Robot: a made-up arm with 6 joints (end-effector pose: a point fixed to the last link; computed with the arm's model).
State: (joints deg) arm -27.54 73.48 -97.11 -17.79 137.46 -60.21
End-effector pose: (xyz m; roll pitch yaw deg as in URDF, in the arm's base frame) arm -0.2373 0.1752 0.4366 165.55 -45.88 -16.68
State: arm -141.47 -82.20 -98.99 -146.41 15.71 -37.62
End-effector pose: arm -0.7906 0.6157 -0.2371 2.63 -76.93 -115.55
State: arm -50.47 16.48 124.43 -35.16 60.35 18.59
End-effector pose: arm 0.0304 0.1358 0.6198 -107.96 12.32 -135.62
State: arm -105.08 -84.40 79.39 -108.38 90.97 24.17
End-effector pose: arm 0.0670 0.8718 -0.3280 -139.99 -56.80 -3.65
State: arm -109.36 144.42 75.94 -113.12 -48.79 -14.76
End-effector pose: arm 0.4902 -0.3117 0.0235 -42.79 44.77 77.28
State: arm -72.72 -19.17 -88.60 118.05 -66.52 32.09
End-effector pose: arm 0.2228 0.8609 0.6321 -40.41 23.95 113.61
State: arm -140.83 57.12 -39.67 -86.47 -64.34 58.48
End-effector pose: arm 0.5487 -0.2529 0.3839 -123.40 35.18 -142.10
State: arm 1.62 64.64 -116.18 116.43 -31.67 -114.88
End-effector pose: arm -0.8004 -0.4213 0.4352 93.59 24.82 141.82
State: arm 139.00 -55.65 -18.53 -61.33 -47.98 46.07
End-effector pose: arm -0.0352 0.9058 -0.1444 154.88 24.96 -73.80
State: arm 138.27 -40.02 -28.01 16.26 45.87 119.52
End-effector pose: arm 0.0368 0.2729 -0.0719 -37.70 -12.44 -160.21
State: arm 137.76 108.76 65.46 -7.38 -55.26 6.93
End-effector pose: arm -0.2821 0.0918 0.0859 179.48 -41.35 35.07
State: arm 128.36 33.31 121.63 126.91 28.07 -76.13
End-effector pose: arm 0.7859 0.3705 -0.3603 -40.91 27.08 109.13
